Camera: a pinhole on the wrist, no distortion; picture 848 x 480 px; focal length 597.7 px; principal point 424.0 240.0 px. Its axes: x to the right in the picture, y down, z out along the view. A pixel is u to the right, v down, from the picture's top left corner.
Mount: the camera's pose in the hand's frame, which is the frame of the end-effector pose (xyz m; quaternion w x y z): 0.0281 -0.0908 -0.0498 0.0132 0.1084 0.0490 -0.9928
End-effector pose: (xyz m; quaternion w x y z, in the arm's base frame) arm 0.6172 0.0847 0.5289 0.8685 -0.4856 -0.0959 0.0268
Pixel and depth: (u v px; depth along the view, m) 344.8 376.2 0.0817
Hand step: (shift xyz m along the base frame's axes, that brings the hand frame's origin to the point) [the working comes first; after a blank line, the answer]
In the camera's frame: -0.0108 0.0186 0.0817

0.0102 -0.0335 0.1180
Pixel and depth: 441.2 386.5 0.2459
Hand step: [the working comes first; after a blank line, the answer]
In the camera's frame: 0.0071 0.0603 0.2459

-0.0718 0.0559 0.2376
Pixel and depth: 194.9 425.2 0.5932
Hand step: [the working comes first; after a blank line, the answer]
In the camera's frame: -0.2274 0.1838 0.5932

0.0044 0.3127 0.5827
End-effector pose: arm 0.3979 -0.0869 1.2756 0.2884 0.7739 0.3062 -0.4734
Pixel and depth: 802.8 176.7 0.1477
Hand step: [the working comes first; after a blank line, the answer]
In the camera's frame: 0.0936 -0.0156 0.1477

-0.1448 -0.0152 0.0436
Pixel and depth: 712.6 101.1 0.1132
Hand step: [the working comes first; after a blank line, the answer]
In the camera's frame: 0.0547 -0.0263 0.1132

-0.1040 0.0021 0.0143
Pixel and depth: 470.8 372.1 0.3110
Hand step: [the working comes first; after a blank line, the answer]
In the camera's frame: 0.0244 0.0687 0.3110

-0.2980 -0.0660 -0.0683
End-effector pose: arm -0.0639 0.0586 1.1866 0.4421 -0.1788 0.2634 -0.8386
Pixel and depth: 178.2 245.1 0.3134
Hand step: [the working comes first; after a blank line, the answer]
In the camera's frame: -0.1289 0.0027 0.3134

0.0235 -0.0950 0.3047
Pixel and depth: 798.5 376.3 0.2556
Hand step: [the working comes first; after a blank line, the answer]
In the camera's frame: 0.1602 0.0583 0.2556

0.0684 0.1893 0.2203
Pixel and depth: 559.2 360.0 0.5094
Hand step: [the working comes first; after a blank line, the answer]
In the camera's frame: 0.1152 0.1023 0.5094

0.1633 0.1574 0.4618
